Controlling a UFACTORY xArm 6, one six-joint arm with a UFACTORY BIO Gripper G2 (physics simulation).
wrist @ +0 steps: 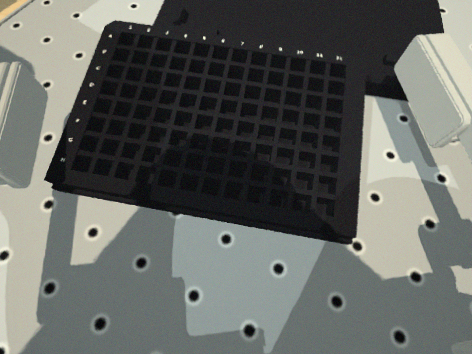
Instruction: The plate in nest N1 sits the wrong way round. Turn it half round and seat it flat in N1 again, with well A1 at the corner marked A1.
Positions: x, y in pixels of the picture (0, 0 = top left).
Labels:
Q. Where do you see a black nest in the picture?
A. At 373, 36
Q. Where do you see a black well plate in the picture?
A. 265, 135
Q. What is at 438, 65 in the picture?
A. My gripper.

